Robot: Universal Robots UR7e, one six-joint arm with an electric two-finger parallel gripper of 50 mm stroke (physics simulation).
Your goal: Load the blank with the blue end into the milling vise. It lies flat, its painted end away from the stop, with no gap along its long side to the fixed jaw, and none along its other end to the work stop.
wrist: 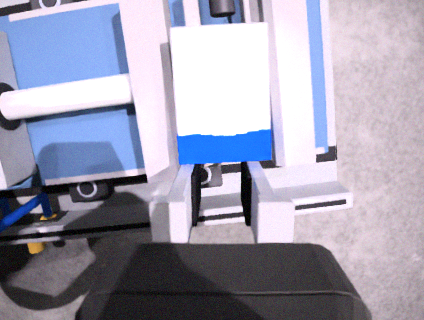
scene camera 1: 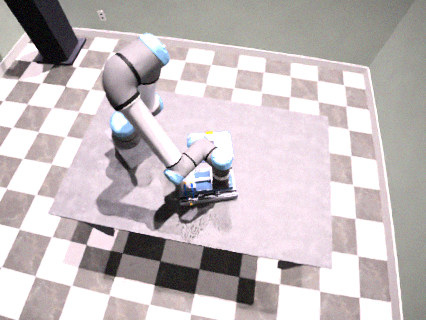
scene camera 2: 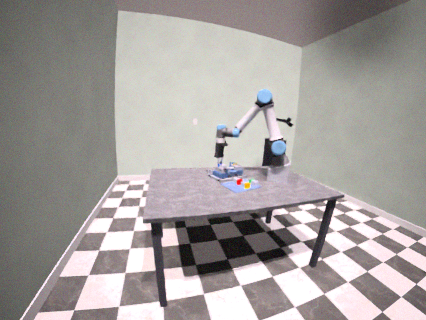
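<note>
Blank with the blue end (wrist: 220, 72), vise bed slot (wrist: 107, 139), gripper (wrist: 220, 178).
</note>
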